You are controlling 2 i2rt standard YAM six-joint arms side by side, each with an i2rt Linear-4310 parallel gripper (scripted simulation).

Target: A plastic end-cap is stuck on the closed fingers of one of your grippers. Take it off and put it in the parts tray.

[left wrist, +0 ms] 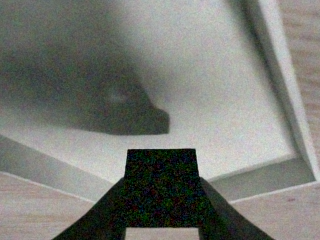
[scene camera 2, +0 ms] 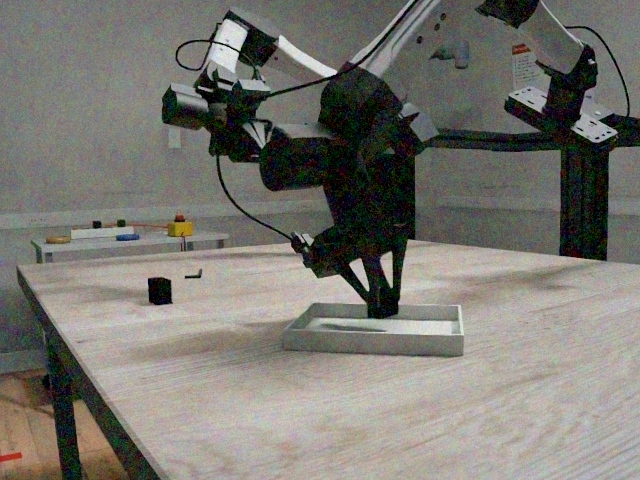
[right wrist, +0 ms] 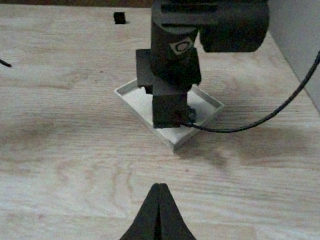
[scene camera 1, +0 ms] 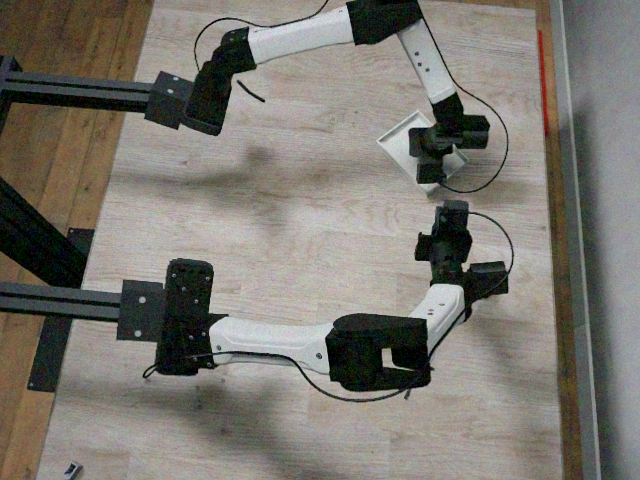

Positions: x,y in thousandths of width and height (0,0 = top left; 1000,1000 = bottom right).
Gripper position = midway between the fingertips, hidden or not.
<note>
In view: my left gripper (scene camera 2: 602,636), my right gripper (scene camera 1: 684,451) and a white parts tray (scene camera 2: 646,691).
The white parts tray shows as well in the right wrist view (right wrist: 408,398) and in scene camera 1 (scene camera 1: 620,295). My left gripper also shows in the left wrist view (left wrist: 505,777), in the right wrist view (right wrist: 514,385) and in scene camera 1 (scene camera 1: 657,305). My right gripper shows as well in the right wrist view (right wrist: 498,802).
</note>
